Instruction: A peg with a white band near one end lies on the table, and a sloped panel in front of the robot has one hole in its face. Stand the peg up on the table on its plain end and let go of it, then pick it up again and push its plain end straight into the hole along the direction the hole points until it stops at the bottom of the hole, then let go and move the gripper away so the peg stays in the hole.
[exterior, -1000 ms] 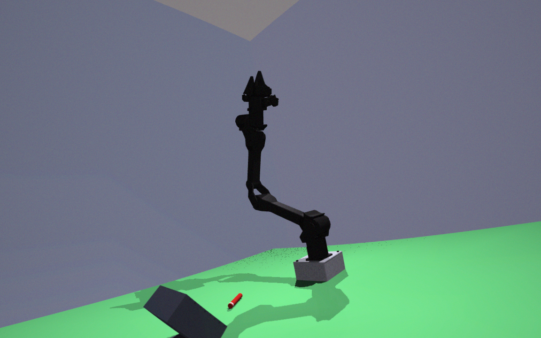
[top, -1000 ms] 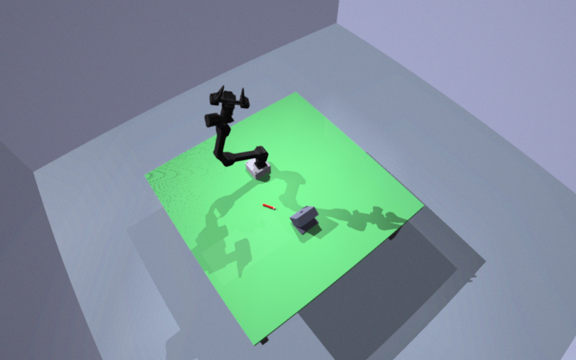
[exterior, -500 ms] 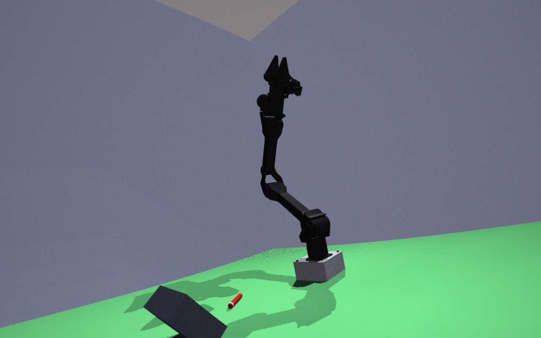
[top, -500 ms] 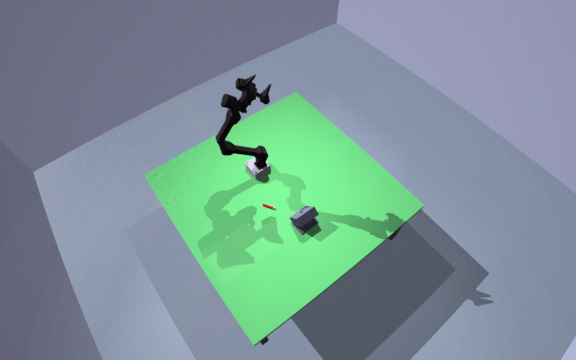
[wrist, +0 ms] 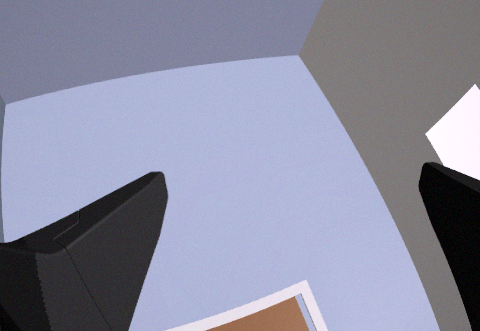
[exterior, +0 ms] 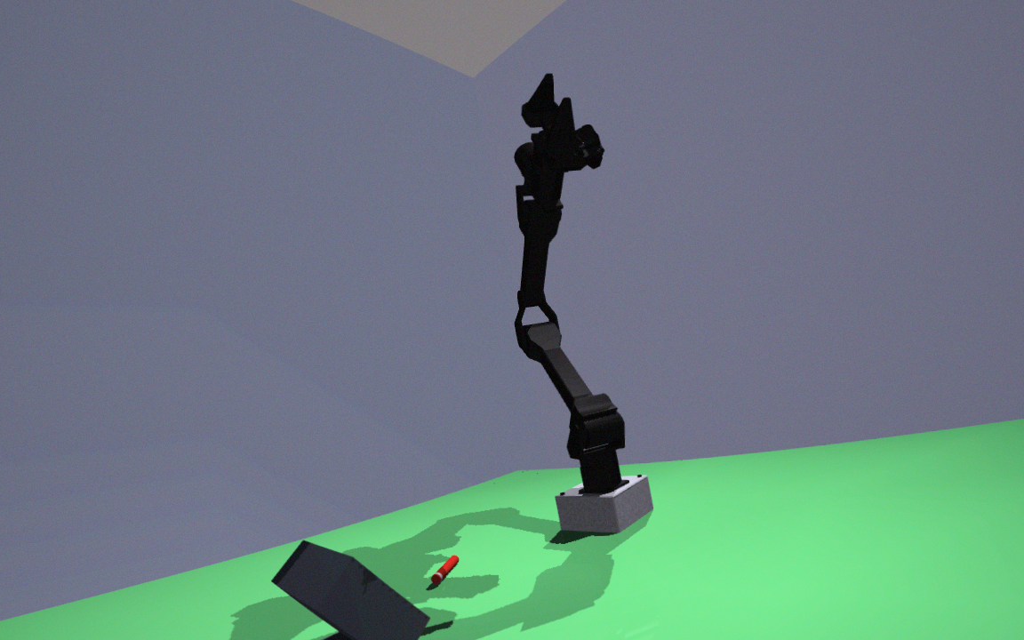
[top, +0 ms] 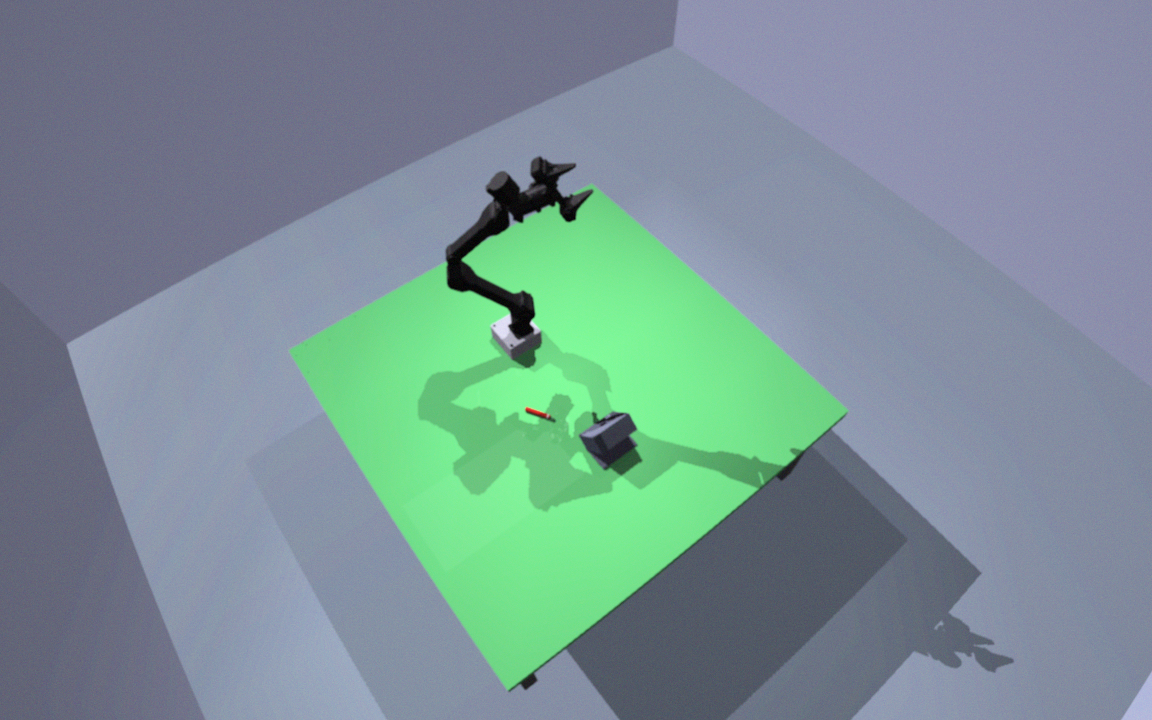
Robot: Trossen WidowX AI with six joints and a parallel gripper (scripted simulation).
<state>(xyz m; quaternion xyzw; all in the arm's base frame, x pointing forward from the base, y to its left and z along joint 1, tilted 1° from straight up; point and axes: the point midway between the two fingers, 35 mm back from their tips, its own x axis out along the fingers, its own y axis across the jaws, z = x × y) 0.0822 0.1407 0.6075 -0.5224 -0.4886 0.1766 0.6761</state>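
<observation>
Now: the red peg 680 mm below my gripper tip, 260 mm to the right of it and 180 mm ahead of it. The rest, counted from my gripper tip: grey sloped panel 620 mm below, 350 mm ahead, 140 mm to the right.
</observation>
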